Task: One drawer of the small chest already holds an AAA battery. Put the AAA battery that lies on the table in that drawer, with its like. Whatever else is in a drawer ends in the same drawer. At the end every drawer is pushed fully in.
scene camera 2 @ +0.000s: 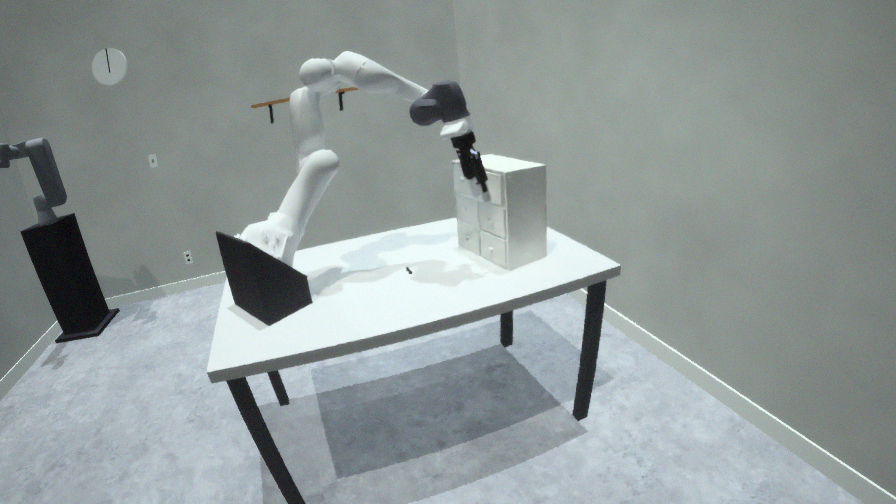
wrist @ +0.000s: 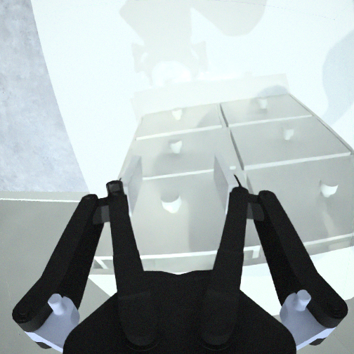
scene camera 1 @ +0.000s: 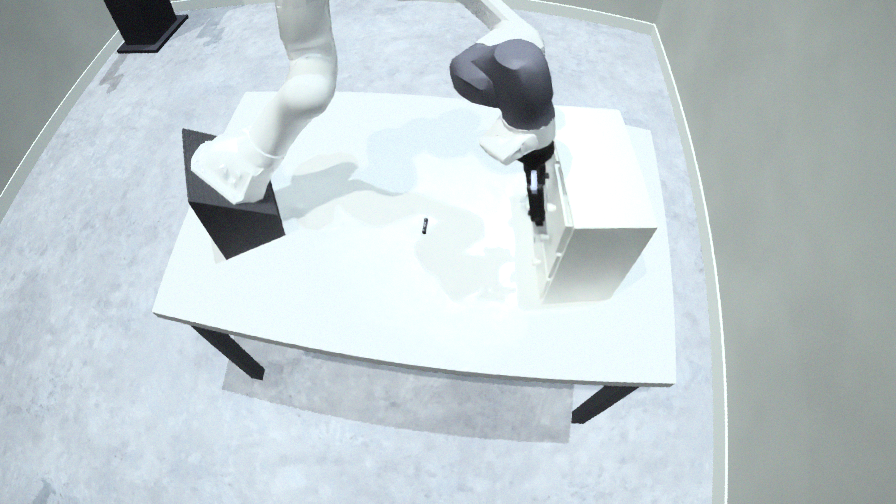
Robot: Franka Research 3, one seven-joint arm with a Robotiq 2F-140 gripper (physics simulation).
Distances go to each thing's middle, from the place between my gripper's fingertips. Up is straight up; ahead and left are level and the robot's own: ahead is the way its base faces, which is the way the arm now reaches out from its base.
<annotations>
I see the white chest (scene camera 1: 613,220) 100 mm ahead of my hand, 100 mm to the left of it and 70 mm below it.
</annotations>
